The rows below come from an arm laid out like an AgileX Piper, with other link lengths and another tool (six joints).
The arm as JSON. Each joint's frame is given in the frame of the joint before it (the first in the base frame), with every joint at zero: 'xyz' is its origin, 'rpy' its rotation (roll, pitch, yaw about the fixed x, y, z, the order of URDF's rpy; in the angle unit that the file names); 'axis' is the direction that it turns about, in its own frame. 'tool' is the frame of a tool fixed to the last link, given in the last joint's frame.
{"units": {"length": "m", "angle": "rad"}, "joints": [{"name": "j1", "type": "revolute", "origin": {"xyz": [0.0, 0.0, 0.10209], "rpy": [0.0, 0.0, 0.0]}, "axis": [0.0, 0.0, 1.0]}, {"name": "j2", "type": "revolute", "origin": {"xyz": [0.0, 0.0, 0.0], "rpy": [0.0, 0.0, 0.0]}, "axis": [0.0, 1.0, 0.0]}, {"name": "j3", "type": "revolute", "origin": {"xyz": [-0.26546, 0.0, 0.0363], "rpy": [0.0, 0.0, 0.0]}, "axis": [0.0, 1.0, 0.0]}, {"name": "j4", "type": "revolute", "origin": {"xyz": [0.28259, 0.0, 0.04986], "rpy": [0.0, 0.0, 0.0]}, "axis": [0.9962, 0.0, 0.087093]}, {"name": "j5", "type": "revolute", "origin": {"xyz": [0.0, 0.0, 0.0], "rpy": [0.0, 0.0, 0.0]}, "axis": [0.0, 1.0, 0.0]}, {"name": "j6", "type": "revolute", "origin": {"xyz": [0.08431, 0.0, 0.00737], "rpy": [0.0, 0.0, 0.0]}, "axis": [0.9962, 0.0, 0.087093]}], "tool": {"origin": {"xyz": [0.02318, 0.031, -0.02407], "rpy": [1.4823, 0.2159, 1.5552]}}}
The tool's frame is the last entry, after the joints.
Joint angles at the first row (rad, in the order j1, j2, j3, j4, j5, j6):
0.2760 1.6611 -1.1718 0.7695 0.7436 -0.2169
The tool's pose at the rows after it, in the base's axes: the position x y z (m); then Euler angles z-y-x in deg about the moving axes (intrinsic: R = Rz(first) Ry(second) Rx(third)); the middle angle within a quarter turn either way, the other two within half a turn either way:
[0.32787 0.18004 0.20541 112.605 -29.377 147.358]
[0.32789 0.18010 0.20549 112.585 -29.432 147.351]
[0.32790 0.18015 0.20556 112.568 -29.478 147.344]
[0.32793 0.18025 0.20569 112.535 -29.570 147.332]
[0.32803 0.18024 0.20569 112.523 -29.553 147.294]
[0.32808 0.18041 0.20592 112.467 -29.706 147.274]
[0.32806 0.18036 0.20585 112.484 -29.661 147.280]
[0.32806 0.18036 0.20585 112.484 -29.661 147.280]
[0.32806 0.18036 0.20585 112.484 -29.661 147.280]
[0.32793 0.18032 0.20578 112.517 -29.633 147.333]
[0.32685 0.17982 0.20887 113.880 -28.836 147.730]
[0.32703 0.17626 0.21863 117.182 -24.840 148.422]
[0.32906 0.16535 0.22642 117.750 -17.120 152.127]
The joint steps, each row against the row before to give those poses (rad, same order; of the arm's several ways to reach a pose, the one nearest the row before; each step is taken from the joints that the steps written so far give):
0.0000 0.0000 0.0000 -0.0001 0.0000 0.0000
0.0000 0.0000 0.0000 0.0011 0.0000 0.0000
0.0000 -0.0001 0.0000 0.0009 0.0000 0.0000
0.0000 0.0001 0.0000 0.0017 0.0000 0.0000
-0.0001 0.0000 0.0000 0.0001 -0.0009 -0.0001
0.0001 0.0000 0.0000 0.0029 0.0000 0.0001
0.0000 0.0000 0.0000 -0.0009 0.0000 -0.0001
0.0000 0.0000 0.0000 0.0000 0.0000 0.0000
0.0000 0.0000 0.0000 0.0000 0.0000 0.0000
0.0000 0.0000 0.0000 -0.0009 0.0011 0.0001
0.0000 -0.0001 -0.0162 -0.0239 0.0282 0.0000
-0.0001 0.0001 -0.0562 -0.0972 0.0642 0.0128
0.0001 0.0000 -0.0688 -0.1991 0.0801 0.0802

